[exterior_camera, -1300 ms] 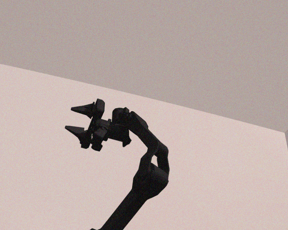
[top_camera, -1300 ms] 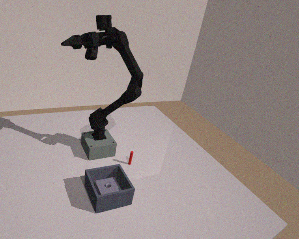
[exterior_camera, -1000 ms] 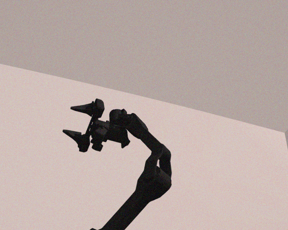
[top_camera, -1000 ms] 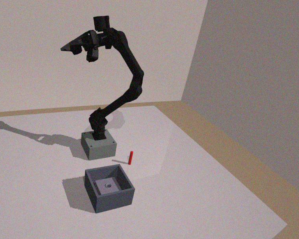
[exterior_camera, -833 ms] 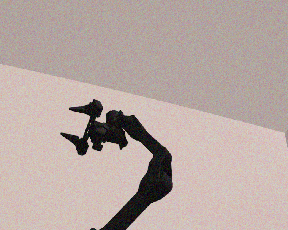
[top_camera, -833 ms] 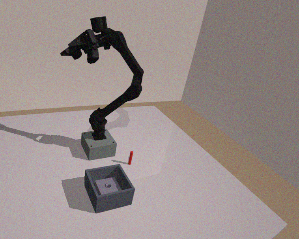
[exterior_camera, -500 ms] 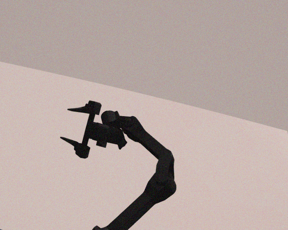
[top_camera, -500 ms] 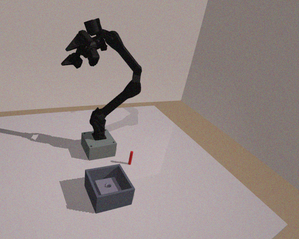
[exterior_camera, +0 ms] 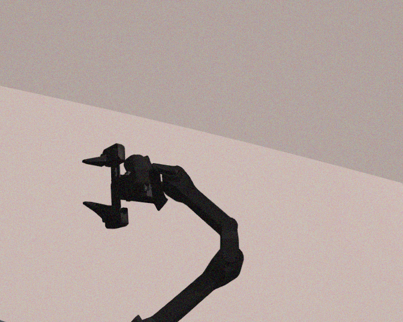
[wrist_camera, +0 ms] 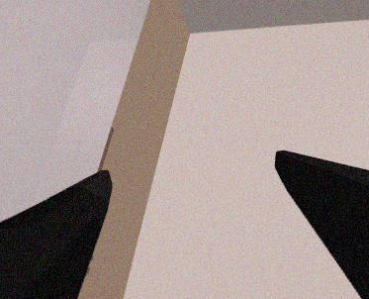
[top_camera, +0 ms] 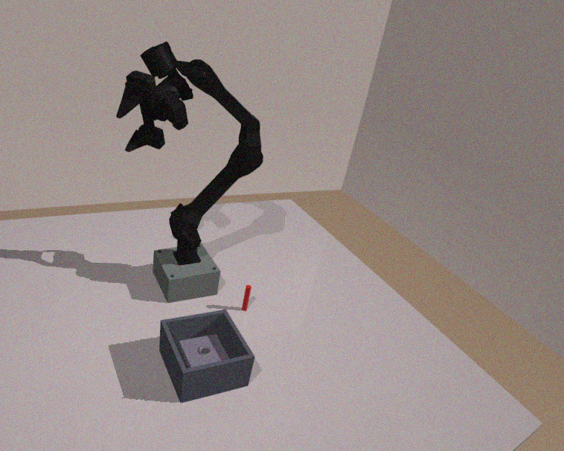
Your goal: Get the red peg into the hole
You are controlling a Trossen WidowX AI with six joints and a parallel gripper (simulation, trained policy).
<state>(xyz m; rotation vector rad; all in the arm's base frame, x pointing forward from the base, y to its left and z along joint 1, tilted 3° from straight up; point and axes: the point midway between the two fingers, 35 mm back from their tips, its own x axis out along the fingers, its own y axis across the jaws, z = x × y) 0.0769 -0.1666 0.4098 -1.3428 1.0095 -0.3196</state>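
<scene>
The red peg lies 430 mm below my gripper tip, 330 mm to the left of it and 70 mm ahead of it. Round my gripper tip: grey box: 440 mm below, 240 mm ahead, 140 mm to the left; pale plate: 420 mm below, 240 mm ahead, 140 mm to the left.
</scene>
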